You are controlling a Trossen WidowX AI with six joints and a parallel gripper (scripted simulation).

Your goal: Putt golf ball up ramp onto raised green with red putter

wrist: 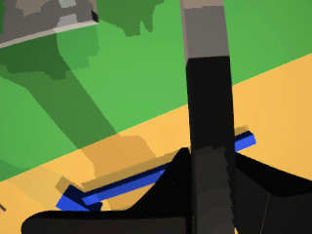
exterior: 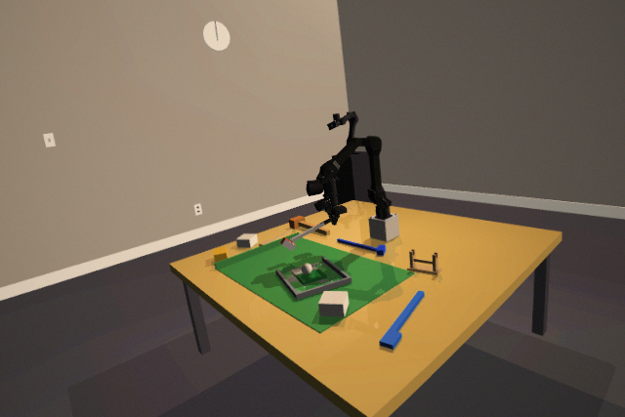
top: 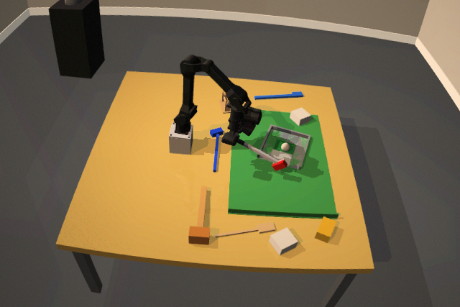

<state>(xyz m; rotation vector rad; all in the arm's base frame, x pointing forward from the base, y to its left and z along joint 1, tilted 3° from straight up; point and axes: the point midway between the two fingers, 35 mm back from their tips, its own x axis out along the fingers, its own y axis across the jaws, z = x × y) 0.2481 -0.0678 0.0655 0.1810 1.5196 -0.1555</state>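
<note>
My gripper tip is 120 mm short of the red putter, 30 mm to the left of it and 10 mm above it. The rest, counted from my gripper tip: white golf ball (250 mm ahead, 130 mm to the left, 90 mm below); blue putter (90 mm behind, 80 mm to the left, 110 mm below); green mat (230 mm ahead, 80 mm to the left, 120 mm below).
</note>
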